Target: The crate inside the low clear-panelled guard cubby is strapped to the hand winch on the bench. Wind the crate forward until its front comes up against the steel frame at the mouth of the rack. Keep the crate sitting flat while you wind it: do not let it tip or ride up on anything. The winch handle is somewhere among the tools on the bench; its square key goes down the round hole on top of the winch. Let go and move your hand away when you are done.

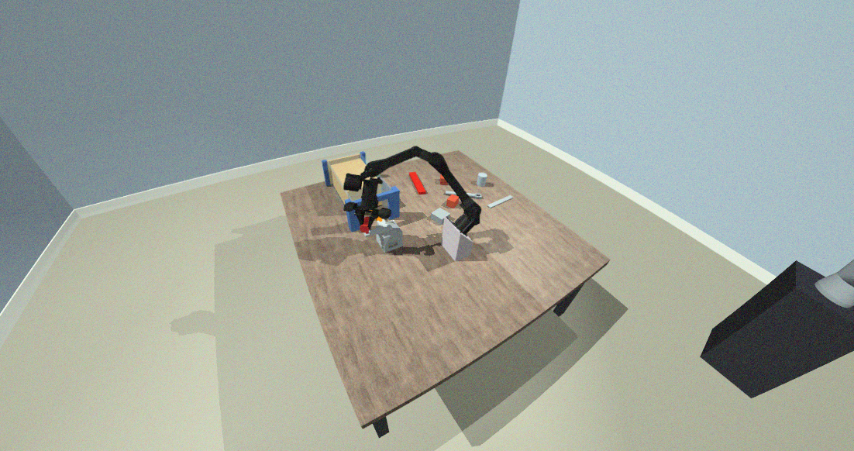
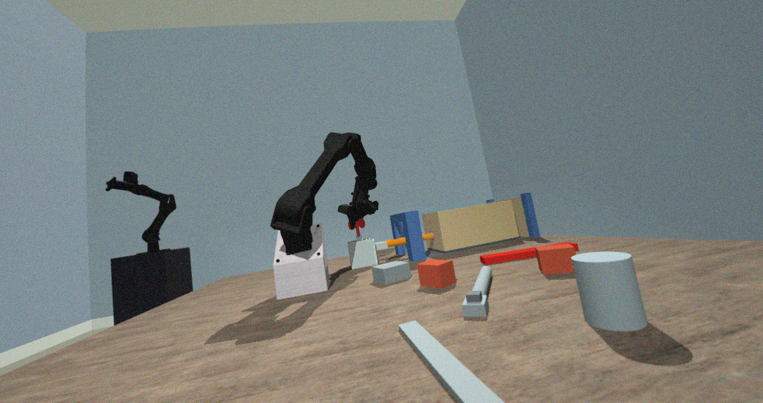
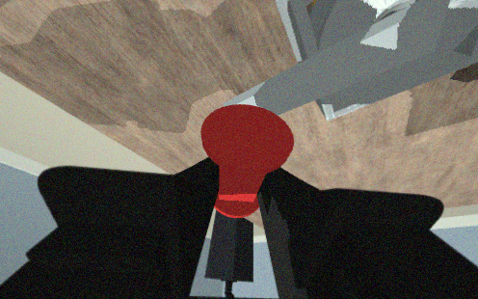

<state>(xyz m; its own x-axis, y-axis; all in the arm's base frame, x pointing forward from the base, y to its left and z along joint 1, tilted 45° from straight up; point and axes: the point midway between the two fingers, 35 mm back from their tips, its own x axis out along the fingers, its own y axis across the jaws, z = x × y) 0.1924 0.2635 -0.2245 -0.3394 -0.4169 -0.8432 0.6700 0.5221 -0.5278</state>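
My gripper tip is 50 mm to the left of the winch handle, 30 mm above it and 10 mm short of it. From my gripper tip the other things lie so: blue steel frame: 170 mm ahead, 110 mm to the right, 30 mm below; grey winch: 120 mm to the right, 100 mm below, 10 mm behind; red knob: 10 mm to the right, 10 mm ahead.
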